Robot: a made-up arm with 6 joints.
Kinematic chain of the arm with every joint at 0, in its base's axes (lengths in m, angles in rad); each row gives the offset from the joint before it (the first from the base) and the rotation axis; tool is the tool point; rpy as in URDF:
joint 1: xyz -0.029 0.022 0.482 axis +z
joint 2: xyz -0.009 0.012 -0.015 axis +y
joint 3: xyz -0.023 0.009 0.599 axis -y
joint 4: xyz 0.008 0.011 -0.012 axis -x
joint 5: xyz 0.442 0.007 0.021 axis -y
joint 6: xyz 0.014 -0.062 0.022 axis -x
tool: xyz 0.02 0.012 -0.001 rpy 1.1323 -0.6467 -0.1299
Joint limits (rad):
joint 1: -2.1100..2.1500
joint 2: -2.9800..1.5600
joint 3: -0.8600..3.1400
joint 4: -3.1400..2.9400
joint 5: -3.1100..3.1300
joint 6: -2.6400..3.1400
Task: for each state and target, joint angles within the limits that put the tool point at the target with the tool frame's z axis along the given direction. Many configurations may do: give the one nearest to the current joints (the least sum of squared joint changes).
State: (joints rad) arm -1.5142 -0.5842 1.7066 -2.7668 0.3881 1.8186
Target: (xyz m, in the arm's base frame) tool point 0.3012 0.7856 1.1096 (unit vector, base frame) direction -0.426 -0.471 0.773
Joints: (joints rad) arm -1.8743 -0.6077 2.2777 -3.1400 -0.0101 1.4858
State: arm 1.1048 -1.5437 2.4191 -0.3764 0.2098 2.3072
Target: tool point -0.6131 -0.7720 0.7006 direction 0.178 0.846 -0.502
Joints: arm 0.8916 -0.9797 2.3282 -0.4867 0.5712 1.9557
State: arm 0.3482 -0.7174 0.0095 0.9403 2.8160 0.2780
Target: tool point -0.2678 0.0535 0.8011 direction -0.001 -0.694 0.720
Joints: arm -0.0509 -1.3330 -0.8600 1.2212 3.1130 0.1038
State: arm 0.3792 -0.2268 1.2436 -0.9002 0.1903 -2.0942
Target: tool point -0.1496 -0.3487 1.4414 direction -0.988 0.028 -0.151
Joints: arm 1.1577 -0.5389 1.2812 -1.4158 0.3892 -2.5563
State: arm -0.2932 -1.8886 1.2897 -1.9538 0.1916 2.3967
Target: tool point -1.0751 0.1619 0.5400 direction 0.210 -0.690 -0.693
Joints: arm -0.1106 -1.7095 1.2365 -2.0052 0.1190 2.3407
